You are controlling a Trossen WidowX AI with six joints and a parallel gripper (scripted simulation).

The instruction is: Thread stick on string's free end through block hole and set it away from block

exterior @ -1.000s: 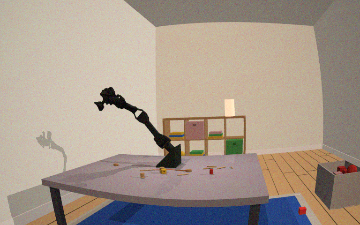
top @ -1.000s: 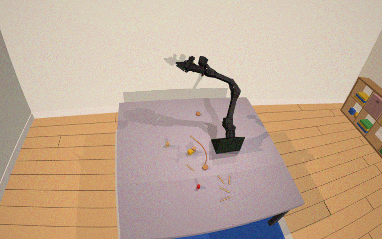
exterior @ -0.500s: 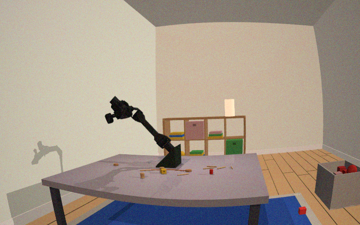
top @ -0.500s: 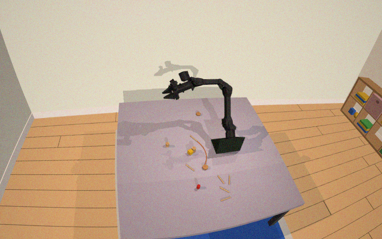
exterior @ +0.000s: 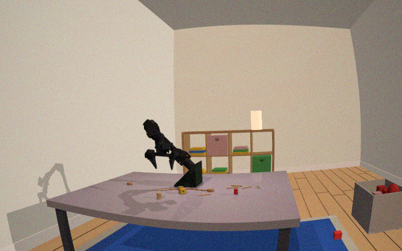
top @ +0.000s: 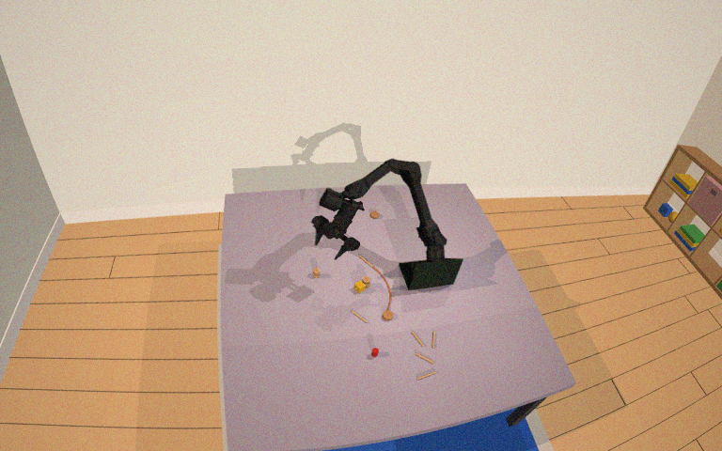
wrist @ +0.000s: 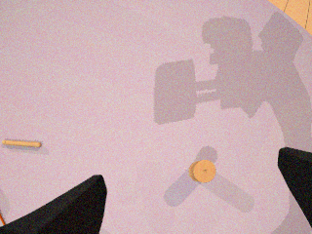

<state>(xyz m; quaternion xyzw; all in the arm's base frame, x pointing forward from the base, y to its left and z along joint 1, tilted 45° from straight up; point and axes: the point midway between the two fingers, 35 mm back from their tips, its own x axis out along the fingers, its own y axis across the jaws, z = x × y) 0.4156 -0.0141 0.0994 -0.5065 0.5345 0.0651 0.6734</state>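
The yellow block lies 15 cm below my gripper tip, 13 cm behind it and 6 cm to the left of it. Round my gripper tip: wooden cylinder (16 cm behind, 15 cm below, 5 cm to the left); red piece (37 cm to the left, 15 cm below, 10 cm behind).
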